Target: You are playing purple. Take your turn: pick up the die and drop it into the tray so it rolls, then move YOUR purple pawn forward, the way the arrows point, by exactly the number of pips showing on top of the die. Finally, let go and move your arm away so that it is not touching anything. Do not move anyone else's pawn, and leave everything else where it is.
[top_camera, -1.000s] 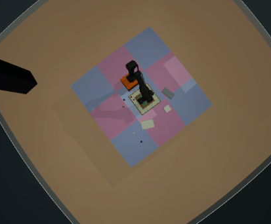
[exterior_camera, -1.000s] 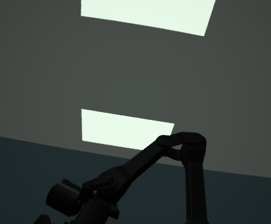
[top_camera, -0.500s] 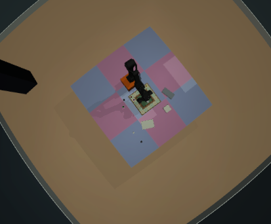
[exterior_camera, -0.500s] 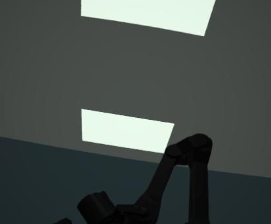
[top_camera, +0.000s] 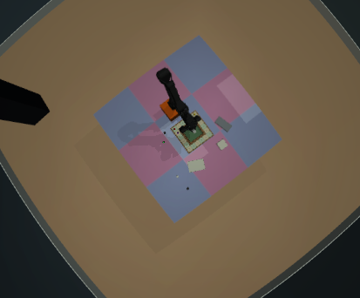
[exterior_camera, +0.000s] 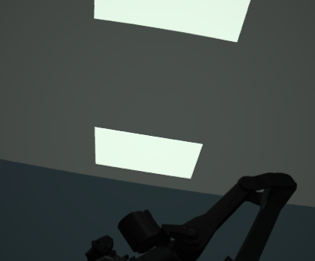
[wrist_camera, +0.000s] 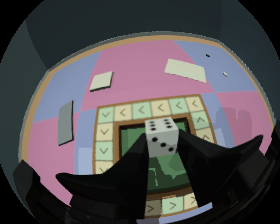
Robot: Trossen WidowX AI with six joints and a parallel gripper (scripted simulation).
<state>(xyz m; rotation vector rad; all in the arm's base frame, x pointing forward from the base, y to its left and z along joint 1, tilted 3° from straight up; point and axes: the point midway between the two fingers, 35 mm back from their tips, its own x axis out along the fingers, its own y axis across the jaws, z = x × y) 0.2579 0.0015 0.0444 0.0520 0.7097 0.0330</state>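
Now: the white die right at my gripper tip. Also, from my gripper tip: grey slab 10 cm ahead, 28 cm to the left, 12 cm below.
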